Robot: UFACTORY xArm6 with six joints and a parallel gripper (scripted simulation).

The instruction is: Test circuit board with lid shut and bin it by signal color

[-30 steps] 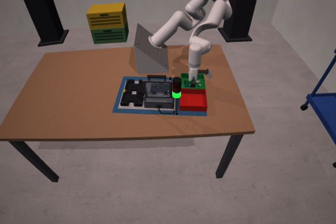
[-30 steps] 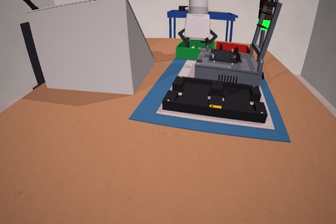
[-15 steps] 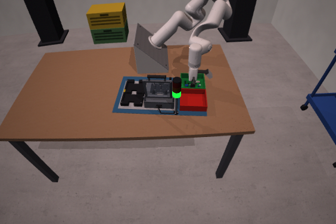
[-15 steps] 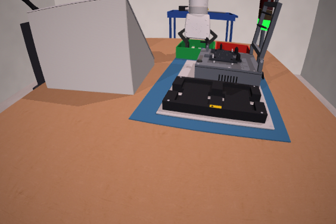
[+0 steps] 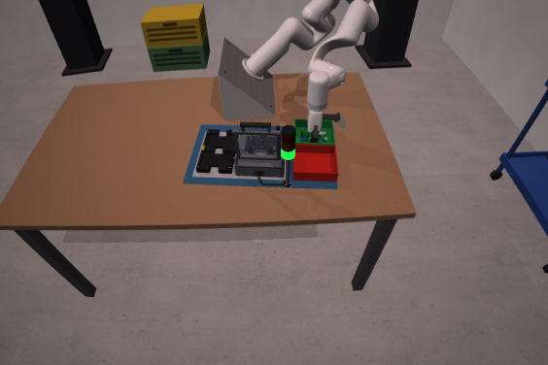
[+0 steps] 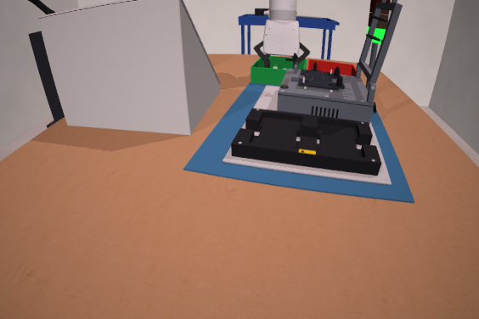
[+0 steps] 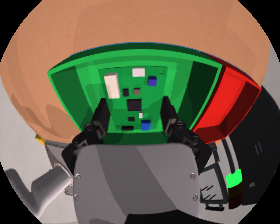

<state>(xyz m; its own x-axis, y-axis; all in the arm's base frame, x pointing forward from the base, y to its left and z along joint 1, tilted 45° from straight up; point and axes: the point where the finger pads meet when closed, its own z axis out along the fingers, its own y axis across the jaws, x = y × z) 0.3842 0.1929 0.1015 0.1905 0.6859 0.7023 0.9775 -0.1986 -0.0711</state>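
Now: hand 10 mm above the green bin. The rest, counted from my hand: latch hook: 150 mm to the right, 70 mm above, 20 mm ahead; green circuit board: 10 mm below; red bin: 150 mm ahead, 30 mm to the right, 10 mm below.
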